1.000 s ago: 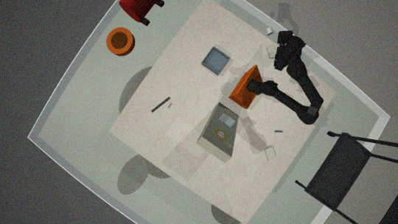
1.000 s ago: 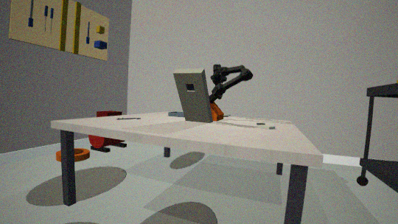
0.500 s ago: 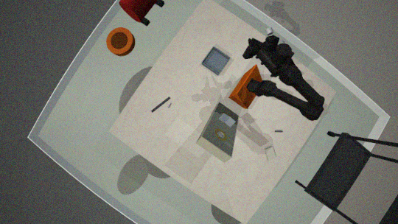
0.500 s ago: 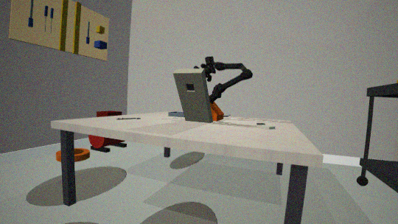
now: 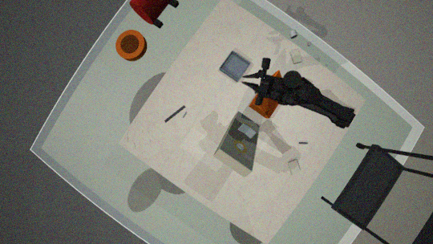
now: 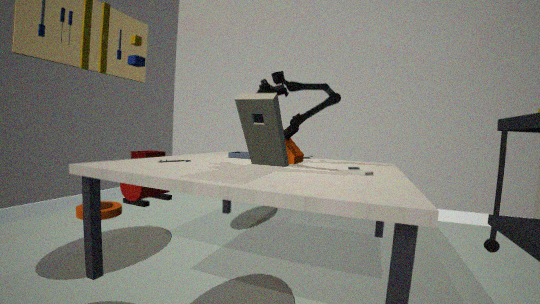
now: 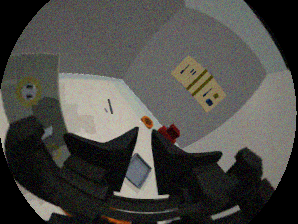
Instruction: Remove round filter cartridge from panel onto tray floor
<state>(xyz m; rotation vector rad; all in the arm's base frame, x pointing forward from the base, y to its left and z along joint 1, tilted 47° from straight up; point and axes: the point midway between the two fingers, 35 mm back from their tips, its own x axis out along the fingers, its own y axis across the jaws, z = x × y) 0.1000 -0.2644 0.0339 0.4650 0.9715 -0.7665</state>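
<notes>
My gripper tip is 26 cm short of the round filter cartridge, 18 cm to the right of it and 11 cm above it. Round my gripper tip: grey service panel: 22 cm ahead, 18 cm to the left, 18 cm below; blue-grey tray: 35 cm below, 17 cm behind, 10 cm to the right.
</notes>
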